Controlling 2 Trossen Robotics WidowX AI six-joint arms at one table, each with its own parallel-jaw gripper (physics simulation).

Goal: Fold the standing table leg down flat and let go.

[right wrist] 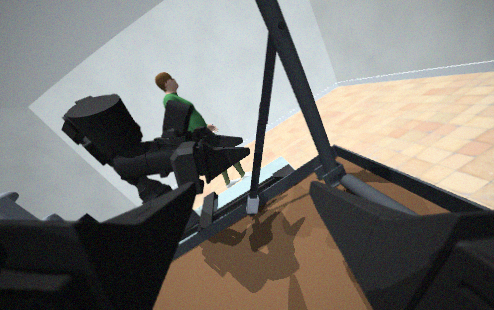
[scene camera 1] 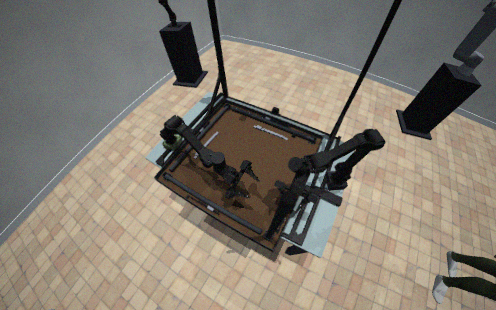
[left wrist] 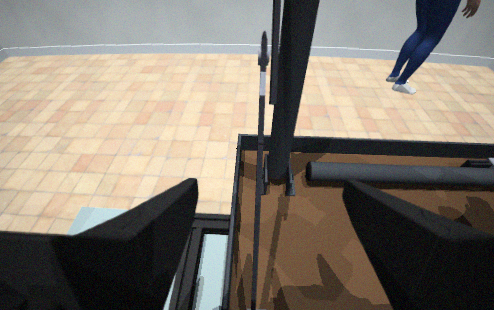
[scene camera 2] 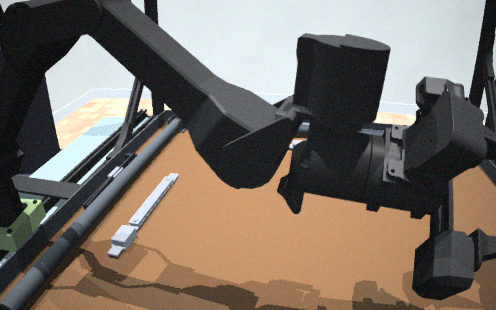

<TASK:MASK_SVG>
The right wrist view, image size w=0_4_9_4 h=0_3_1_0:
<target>my left gripper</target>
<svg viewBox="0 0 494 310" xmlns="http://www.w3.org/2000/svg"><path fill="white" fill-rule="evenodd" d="M168 100L165 107L162 135L153 139L153 141L149 141L146 146L147 164L154 174L160 174L161 178L168 177L170 172L174 172L178 187L188 182L195 182L196 195L203 194L205 183L204 180L200 179L200 176L205 175L206 183L210 184L214 178L250 155L250 148L236 147L243 143L242 137L217 135L205 126L196 127L193 132L188 131L193 106Z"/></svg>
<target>my right gripper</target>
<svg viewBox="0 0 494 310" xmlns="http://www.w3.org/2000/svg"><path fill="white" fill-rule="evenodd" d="M196 183L188 182L141 206L103 222L0 219L0 310L153 310L192 213L197 194ZM311 181L309 194L315 208L373 310L494 310L494 210L415 216L361 198L319 181Z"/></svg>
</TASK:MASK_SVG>
